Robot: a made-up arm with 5 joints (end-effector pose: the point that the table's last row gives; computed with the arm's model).
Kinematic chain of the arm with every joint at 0, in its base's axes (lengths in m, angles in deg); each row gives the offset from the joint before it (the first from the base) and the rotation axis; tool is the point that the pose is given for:
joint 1: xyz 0 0 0.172 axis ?
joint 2: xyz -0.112 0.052 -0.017 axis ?
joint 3: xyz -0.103 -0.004 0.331 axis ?
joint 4: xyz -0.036 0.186 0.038 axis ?
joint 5: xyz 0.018 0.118 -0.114 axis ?
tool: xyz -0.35 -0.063 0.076
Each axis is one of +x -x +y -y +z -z.
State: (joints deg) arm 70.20 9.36 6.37 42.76 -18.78
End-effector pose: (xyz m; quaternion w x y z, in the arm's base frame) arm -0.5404 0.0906 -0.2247 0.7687 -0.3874 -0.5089 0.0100
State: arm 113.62 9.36 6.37 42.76 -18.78
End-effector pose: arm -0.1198 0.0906 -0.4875 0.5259 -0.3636 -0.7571 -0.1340
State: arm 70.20 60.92 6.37 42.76 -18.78
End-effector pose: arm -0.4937 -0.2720 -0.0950 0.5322 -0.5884 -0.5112 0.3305
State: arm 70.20 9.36 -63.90 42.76 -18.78
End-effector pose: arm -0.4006 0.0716 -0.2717 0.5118 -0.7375 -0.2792 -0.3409
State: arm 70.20 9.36 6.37 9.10 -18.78
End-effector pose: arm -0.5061 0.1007 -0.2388 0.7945 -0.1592 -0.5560 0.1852
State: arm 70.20 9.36 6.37 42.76 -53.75
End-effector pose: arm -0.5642 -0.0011 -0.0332 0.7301 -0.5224 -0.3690 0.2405
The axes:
joint 1: -y
joint 2: +z
joint 3: +x
joint 4: -x
joint 5: -z

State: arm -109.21 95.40 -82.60 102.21 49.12
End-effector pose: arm 0.1228 -0.3176 -0.0863 0.7534 -0.1898 -0.5826 0.2386
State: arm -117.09 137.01 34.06 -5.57 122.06
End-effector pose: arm 0.8382 -0.3046 0.2599 0.2637 -0.0082 0.9321 0.2479
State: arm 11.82 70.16 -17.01 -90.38 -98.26
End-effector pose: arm -0.2738 0.0980 0.1912 0.0655 0.4943 -0.1526 0.8533
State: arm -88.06 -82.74 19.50 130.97 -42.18
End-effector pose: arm 0.5787 0.4105 0.1646 0.1296 0.4104 -0.8939 -0.1253
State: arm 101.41 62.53 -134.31 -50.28 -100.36
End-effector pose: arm -0.3645 -0.0215 0.1371 0.2379 -0.9696 0.0519 -0.0247
